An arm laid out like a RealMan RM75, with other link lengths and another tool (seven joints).
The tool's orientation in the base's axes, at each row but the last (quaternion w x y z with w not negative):
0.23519, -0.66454, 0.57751, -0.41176
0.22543, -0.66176, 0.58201, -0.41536
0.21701, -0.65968, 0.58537, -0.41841
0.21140, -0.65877, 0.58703, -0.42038
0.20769, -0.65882, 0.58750, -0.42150
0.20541, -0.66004, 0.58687, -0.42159
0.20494, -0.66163, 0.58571, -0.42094
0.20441, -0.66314, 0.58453, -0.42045
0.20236, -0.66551, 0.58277, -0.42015
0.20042, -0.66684, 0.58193, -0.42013
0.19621, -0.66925, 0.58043, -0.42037
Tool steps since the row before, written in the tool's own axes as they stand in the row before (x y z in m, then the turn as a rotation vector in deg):
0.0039, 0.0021, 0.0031, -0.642, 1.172, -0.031
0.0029, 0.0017, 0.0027, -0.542, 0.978, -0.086
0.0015, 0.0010, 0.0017, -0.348, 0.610, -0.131
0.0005, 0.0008, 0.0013, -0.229, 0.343, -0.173
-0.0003, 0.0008, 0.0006, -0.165, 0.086, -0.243
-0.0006, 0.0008, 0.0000, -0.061, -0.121, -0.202
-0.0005, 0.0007, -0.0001, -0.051, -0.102, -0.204
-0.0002, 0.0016, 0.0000, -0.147, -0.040, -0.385
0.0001, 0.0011, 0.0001, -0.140, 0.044, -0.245
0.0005, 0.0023, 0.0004, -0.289, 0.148, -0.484
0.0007, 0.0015, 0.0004, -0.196, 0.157, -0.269
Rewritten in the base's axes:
0.0013, -0.0047, -0.0023, -0.694, 0.362, -1.084
0.0011, -0.0037, -0.0020, -0.628, 0.319, -0.873
0.0007, -0.0020, -0.0013, -0.454, 0.224, -0.504
0.0005, -0.0009, -0.0012, -0.333, 0.179, -0.238
0.0000, 0.0000, -0.0010, -0.238, 0.191, 0.018
-0.0005, 0.0004, -0.0008, -0.086, 0.130, 0.187
-0.0005, 0.0003, -0.0006, -0.099, 0.117, 0.176
-0.0010, -0.0002, -0.0013, -0.277, 0.233, 0.200
-0.0006, -0.0004, -0.0009, -0.217, 0.176, 0.060
-0.0011, -0.0011, -0.0018, -0.465, 0.344, 0.068
-0.0006, -0.0011, -0.0011, -0.303, 0.206, -0.030

